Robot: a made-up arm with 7 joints. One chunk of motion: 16 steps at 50 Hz.
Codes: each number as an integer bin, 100 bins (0 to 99) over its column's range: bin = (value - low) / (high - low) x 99, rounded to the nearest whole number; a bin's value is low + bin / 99 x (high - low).
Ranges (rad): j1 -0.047..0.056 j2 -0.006..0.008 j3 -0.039..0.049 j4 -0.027..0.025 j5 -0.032..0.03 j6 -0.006..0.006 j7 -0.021..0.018
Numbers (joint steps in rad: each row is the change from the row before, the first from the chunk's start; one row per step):
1: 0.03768 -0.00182 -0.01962 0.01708 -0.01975 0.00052 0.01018
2: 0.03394 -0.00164 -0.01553 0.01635 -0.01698 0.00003 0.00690
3: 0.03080 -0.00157 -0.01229 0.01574 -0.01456 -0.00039 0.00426
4: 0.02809 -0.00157 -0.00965 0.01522 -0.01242 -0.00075 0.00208
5: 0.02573 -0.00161 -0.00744 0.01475 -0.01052 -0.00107 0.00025
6: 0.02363 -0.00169 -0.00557 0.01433 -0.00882 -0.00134 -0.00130
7: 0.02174 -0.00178 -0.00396 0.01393 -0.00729 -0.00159 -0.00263
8: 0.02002 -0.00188 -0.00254 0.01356 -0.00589 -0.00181 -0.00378
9: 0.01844 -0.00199 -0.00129 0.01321 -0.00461 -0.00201 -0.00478
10: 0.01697 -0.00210 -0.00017 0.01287 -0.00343 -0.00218 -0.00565
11: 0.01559 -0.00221 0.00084 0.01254 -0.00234 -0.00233 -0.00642
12: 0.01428 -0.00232 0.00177 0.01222 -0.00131 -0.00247 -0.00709
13: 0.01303 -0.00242 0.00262 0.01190 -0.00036 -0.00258 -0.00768
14: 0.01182 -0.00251 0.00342 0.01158 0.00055 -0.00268 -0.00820
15: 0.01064 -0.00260 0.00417 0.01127 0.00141 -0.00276 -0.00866
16: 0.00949 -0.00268 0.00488 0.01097 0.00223 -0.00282 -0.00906
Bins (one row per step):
1: 81 30 22 84 20 54 79
2: 78 31 26 83 24 50 71
3: 75 31 30 81 28 46 64
4: 72 31 33 80 31 43 59
5: 70 31 36 79 34 41 54
6: 68 30 38 79 37 38 50
7: 66 30 39 78 39 36 47
8: 64 29 41 77 42 35 44
9: 63 28 42 77 44 33 41
10: 61 28 44 76 46 32 39
11: 60 27 45 75 47 30 37
12: 59 26 46 75 49 29 35
13: 58 25 47 74 51 28 34
14: 57 25 48 73 52 27 32
15: 55 24 49 73 53 27 31
16: 54 23 49 72 55 26 30

